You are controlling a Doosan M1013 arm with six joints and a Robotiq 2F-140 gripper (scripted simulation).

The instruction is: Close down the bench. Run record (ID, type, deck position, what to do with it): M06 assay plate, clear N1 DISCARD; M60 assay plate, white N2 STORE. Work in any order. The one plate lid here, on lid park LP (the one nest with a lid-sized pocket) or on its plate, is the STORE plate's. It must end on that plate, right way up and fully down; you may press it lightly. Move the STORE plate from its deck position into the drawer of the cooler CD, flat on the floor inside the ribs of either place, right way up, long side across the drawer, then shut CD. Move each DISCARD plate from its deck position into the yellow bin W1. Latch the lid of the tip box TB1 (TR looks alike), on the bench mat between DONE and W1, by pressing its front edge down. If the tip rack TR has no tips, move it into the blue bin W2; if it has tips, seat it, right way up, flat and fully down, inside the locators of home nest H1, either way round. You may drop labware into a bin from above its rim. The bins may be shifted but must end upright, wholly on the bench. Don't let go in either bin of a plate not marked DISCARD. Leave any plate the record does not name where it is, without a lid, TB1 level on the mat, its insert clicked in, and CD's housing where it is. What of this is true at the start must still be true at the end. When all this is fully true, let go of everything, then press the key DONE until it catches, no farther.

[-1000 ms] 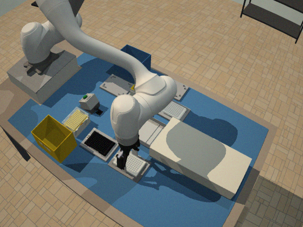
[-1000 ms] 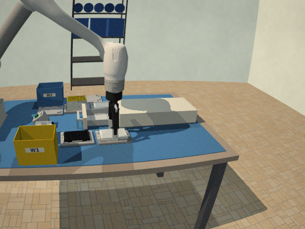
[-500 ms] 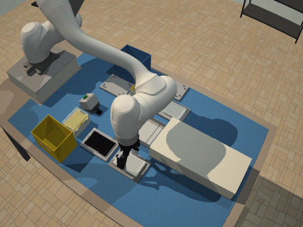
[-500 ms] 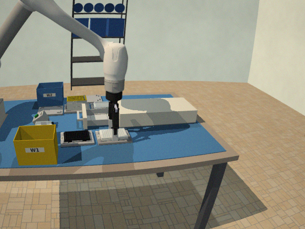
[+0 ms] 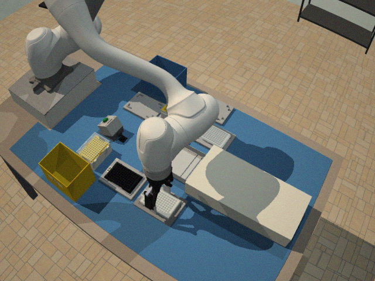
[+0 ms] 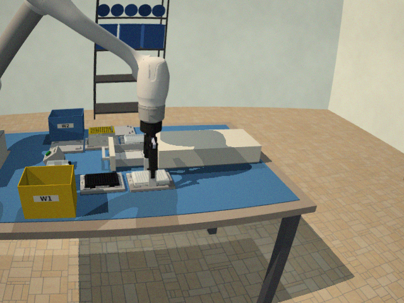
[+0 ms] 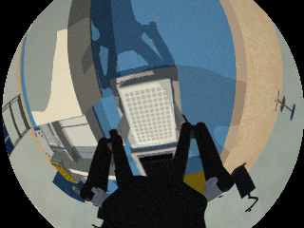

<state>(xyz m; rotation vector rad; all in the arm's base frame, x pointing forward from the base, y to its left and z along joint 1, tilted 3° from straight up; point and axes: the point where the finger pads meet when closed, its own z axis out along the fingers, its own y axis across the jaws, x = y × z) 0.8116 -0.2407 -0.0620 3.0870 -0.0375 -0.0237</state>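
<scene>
My hand is 3 cm above the nest N2. Also, from my hand: cooler CD 13 cm ahead, 18 cm to the left, 1 cm below; then drawer 19 cm to the left, 1 cm below; then black plate 18 cm behind, 1 cm to the left, 2 cm below.
</scene>
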